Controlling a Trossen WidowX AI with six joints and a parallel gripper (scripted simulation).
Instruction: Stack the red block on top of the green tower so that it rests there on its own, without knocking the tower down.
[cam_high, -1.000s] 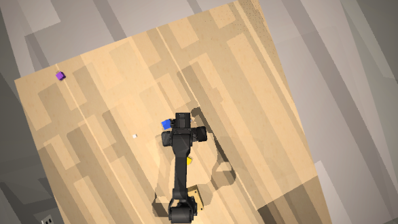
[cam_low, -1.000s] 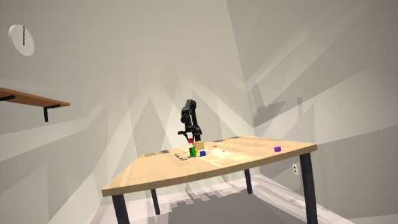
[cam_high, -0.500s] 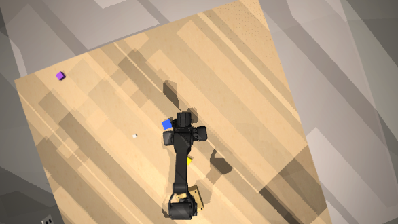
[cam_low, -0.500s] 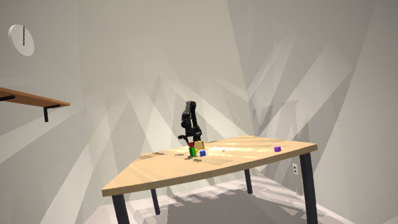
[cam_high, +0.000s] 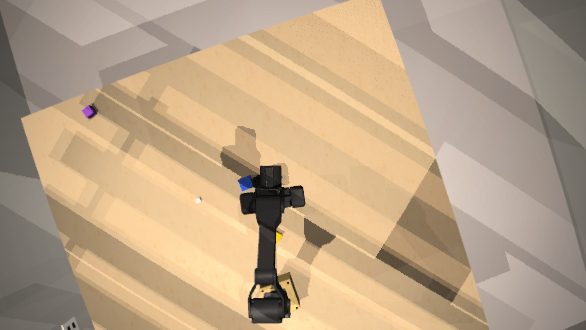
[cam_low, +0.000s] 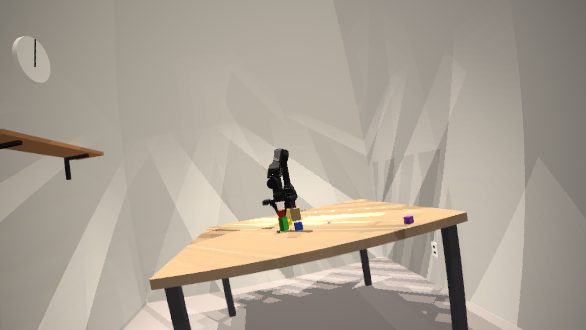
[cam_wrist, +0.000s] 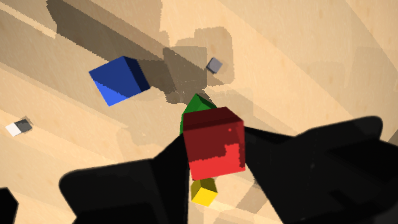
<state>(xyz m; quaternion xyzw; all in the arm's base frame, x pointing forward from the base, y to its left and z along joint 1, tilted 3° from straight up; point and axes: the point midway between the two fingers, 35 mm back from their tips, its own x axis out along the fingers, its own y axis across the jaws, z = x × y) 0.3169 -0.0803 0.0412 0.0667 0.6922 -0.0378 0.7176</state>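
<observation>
The red block is 10 mm above my gripper tip. From my gripper tip the other things lie so: yellow block: 130 mm behind, 30 mm to the left, 70 mm below; small grey piece: 50 mm ahead, 30 mm to the right, 80 mm below; blue block: 60 mm ahead, 80 mm to the left, 60 mm below.
</observation>
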